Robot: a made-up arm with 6 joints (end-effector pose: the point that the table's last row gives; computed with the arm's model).
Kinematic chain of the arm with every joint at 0, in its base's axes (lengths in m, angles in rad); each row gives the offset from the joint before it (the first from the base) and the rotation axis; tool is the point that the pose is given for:
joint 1: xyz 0 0 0.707 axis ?
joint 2: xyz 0.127 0 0 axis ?
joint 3: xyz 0 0 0.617 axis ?
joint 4: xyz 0 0 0.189 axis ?
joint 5: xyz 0.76 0 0 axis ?
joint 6: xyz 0.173 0 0 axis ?
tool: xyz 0 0 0
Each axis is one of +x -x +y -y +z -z.
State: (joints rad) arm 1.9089 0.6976 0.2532 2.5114 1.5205 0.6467
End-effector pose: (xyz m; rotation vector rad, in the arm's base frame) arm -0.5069 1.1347 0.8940 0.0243 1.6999 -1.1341
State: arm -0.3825 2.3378 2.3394 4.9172 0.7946 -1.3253
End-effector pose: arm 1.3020 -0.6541 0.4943 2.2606 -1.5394 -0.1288
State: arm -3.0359 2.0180 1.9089 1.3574 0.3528 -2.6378
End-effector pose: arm -1.6069 -0.2292 0.5402 0.4177 -1.6747 -2.2080
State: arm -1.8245 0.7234 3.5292 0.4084 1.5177 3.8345
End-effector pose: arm 0.1430 0.2783 1.0948 -1.5530 0.4974 1.1083
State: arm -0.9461 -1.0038 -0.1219 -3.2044 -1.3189 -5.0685
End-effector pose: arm -0.1009 0.1219 1.8848 0.2676 -1.5100 1.2876
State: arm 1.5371 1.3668 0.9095 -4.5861 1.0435 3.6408
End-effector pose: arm -0.0955 1.5705 0.6107 0.0848 1.7567 1.8846
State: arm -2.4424 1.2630 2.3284 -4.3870 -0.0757 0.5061
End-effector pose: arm -0.7714 -0.6325 1.8034 1.0851 -1.7807 1.2296
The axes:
joint 1: +z
joint 2: +y
joint 3: -y
joint 4: -x
joint 5: -y
joint 6: -x

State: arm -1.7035 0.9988 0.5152 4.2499 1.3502 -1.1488
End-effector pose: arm -0.3356 -1.3727 0.7707 -0.1124 2.4028 1.0427
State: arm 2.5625 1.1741 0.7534 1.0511 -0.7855 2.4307
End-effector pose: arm -1.2424 0.9392 0.7021 1.1879 1.7913 0.2041
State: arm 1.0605 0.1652 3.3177 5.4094 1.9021 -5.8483
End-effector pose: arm -0.1211 -0.4731 1.0139 -1.6331 0.5410 0.4975
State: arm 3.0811 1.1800 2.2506 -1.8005 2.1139 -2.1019
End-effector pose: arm -0.8725 0.1973 1.6049 -1.6912 -0.7880 1.5070
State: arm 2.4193 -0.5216 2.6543 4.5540 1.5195 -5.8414
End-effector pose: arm 0.8205 -0.4956 1.0539 -1.7872 -0.8578 0.3632
